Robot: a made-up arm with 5 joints.
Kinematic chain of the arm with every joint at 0, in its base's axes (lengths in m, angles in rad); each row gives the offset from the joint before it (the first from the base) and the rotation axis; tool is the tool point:
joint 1: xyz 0 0 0.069 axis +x
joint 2: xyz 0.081 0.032 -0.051 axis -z
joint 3: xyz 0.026 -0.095 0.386 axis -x
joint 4: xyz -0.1 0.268 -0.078 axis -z
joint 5: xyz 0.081 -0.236 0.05 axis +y
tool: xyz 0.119 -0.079 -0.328
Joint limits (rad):
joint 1: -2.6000..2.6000
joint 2: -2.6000..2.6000
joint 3: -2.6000..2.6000
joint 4: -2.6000..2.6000
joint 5: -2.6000..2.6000
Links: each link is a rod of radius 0.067 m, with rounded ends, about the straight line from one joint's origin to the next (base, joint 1, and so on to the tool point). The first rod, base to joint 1, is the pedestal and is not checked.
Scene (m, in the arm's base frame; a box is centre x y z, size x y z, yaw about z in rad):
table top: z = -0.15
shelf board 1: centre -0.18 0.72 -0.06 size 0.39 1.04 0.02 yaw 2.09
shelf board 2: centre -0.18 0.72 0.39 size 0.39 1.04 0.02 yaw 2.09
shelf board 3: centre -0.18 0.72 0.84 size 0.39 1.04 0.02 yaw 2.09
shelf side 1: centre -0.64 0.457 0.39 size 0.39 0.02 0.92 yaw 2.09
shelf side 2: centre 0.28 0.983 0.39 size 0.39 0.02 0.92 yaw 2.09
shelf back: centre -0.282 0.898 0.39 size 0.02 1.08 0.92 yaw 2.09
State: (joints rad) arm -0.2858 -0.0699 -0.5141 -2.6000 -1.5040
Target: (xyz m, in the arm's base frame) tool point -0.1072 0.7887 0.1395
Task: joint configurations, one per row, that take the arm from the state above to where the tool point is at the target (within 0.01 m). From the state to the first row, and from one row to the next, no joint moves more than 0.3 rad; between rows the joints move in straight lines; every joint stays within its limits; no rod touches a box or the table.
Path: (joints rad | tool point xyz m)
1: -0.0255 -0.0687 -0.3484 -2.5067 -1.4244 | -0.1884 0.6477 0.6907
2: 0.2349 -0.0676 -0.1827 -2.4134 -1.3447 | -0.1476 0.5612 0.7095
3: 0.4952 -0.0664 -0.0171 -2.3201 -1.2651 | -0.1013 0.4773 0.7080
4: 0.7556 -0.0653 0.1486 -2.2268 -1.1854 | -0.0504 0.4003 0.6877
5: 1.0159 -0.0641 0.3143 -2.1334 -1.1058 | 0.0043 0.3338 0.6512
6: 0.9358 -0.1009 0.3425 -2.1190 -0.8681 | 0.0038 0.4206 0.5259
7: 0.8558 -0.1377 0.3706 -2.1045 -0.6304 | 0.0182 0.4682 0.3896
8: 0.7757 -0.1745 0.3988 -2.0901 -0.3927 | 0.0467 0.4760 0.2564
9: 0.6957 -0.2113 0.4270 -2.0756 -0.1550 | 0.0874 0.4482 0.1395
10: 0.4413 -0.1465 0.3260 -2.1779 -0.4414 | 0.0056 0.5392 0.1532
11: 0.1870 -0.0816 0.2249 -2.2802 -0.7277 | -0.0562 0.6265 0.1620
12: -0.0674 -0.0168 0.1239 -2.3825 -1.0140 | -0.0939 0.7106 0.1595
13: -0.3217 0.0481 0.0228 -2.4849 -1.3003 | -0.1072 0.7887 0.1395

